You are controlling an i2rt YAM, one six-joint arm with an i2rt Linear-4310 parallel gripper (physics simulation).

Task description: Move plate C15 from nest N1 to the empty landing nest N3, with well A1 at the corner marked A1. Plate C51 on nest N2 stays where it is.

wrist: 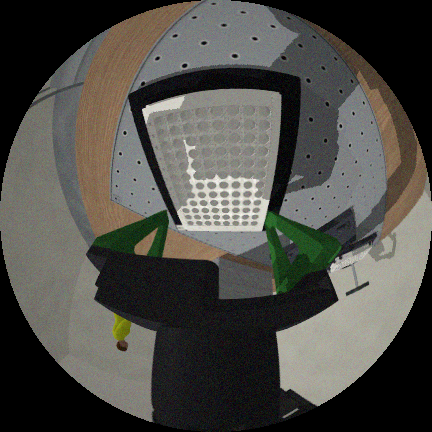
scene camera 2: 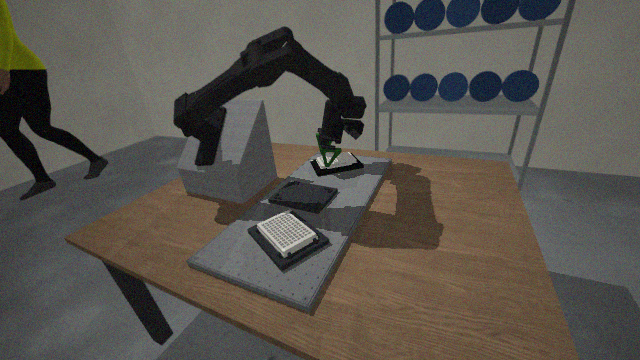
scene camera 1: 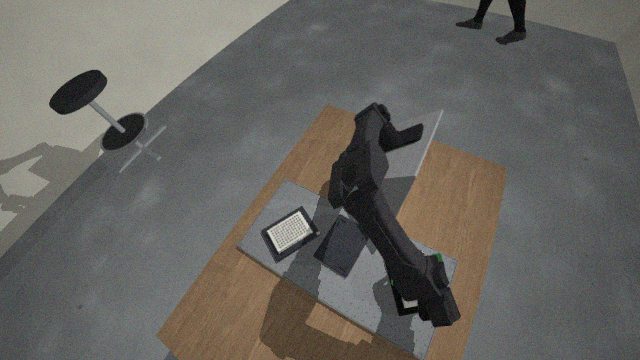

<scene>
My gripper is open, with nothing in its grasp. Also in view: a grey perforated baseplate and a black nest.
</scene>
